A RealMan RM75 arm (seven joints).
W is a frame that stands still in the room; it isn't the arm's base.
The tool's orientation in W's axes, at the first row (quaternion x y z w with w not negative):
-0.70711 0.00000 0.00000 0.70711
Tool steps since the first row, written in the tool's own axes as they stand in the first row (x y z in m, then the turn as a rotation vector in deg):
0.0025 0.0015 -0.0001 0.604 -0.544 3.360
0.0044 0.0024 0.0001 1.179 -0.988 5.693
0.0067 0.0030 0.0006 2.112 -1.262 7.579
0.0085 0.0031 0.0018 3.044 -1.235 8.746
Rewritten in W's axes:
0.0025 -0.0001 -0.0015 0.604 3.360 0.544
0.0044 0.0001 -0.0024 1.179 5.693 0.988
0.0067 0.0006 -0.0030 2.112 7.579 1.262
0.0085 0.0018 -0.0031 3.044 8.746 1.235

